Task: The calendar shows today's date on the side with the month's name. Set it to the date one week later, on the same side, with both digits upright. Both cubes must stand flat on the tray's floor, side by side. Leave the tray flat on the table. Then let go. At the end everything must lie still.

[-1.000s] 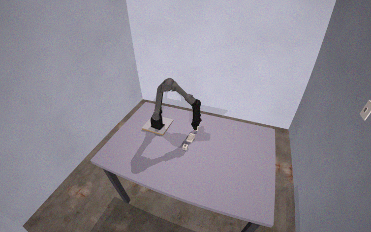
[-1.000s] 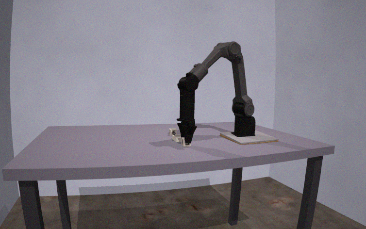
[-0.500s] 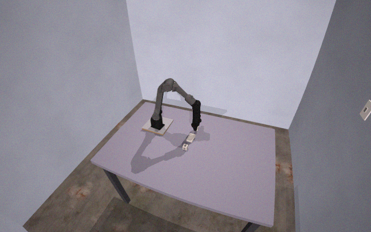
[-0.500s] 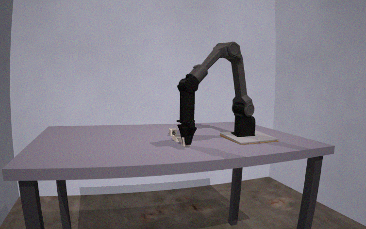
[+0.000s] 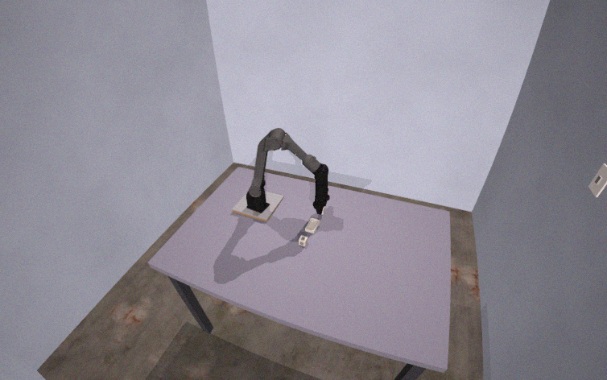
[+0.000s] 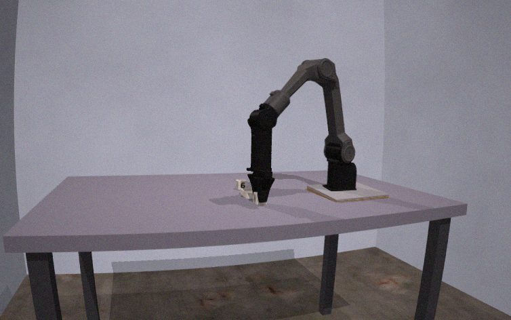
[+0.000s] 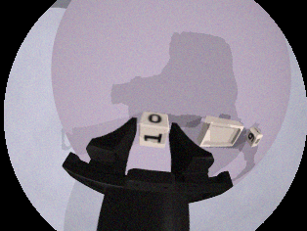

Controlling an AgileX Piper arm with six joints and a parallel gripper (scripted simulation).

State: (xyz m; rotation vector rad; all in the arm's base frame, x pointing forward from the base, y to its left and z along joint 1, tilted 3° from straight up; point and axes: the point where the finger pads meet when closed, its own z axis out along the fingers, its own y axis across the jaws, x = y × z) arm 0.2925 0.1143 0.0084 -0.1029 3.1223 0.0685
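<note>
Right now my hand is 1 cm short of the tray, 11 cm to the left of it and 1 cm above it. The rest, counted from my hand: cream cube 1 cm ahead, 22 cm to the right.
</note>
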